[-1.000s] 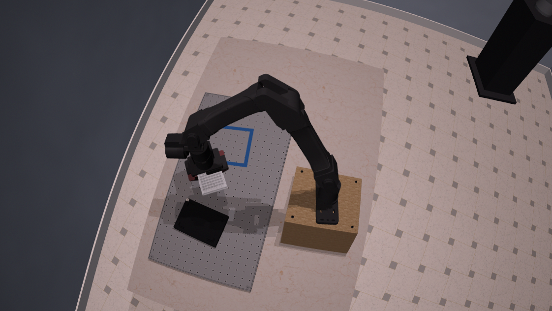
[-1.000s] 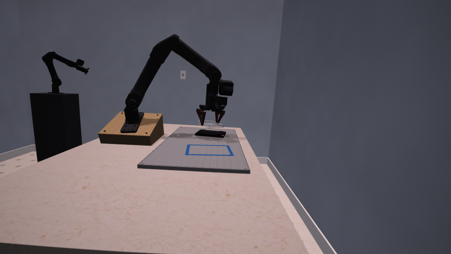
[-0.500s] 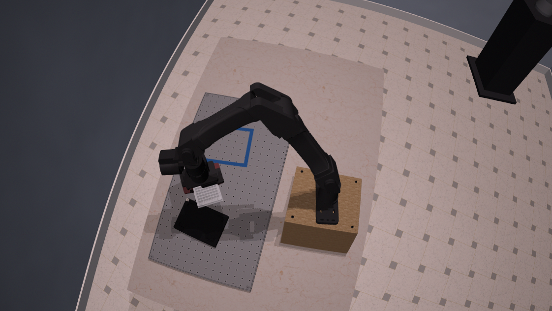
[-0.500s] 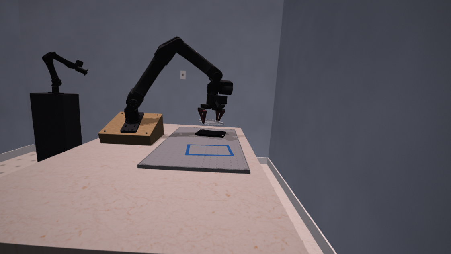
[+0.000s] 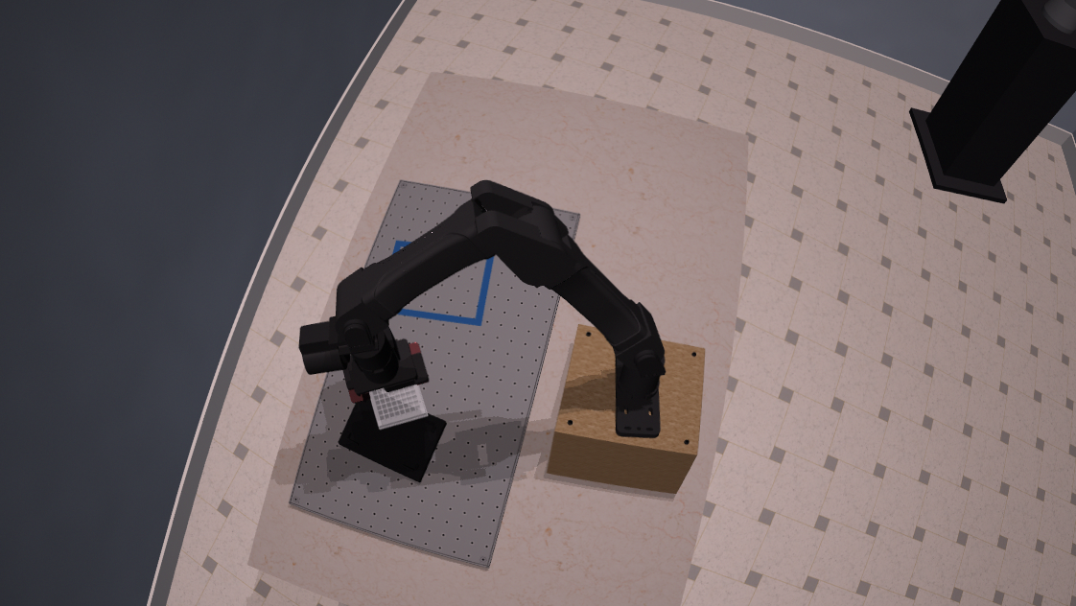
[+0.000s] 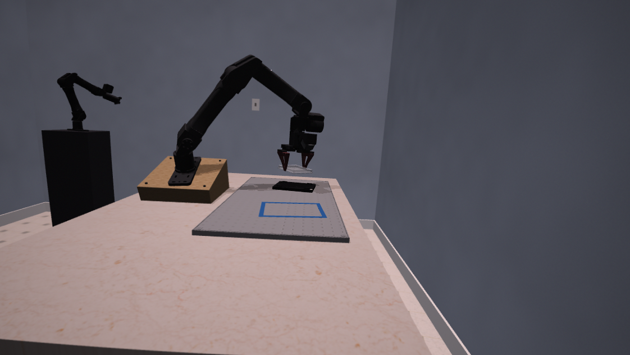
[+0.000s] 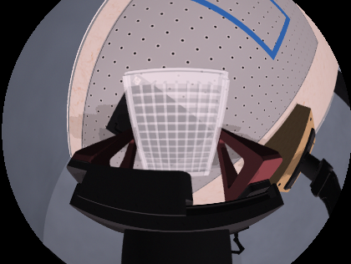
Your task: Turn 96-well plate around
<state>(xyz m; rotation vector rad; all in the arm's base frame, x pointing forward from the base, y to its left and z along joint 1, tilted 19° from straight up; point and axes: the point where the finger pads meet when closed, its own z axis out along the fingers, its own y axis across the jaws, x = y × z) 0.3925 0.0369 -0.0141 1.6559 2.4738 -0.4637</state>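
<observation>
Right now my hand is 9 cm above the black plate nest N1, 6 cm to the right of it and 1 cm short of it. Round my hand: 96-well plate: right at my hand; A1 label: 8 cm below, 7 cm ahead, 1 cm to the right.
</observation>
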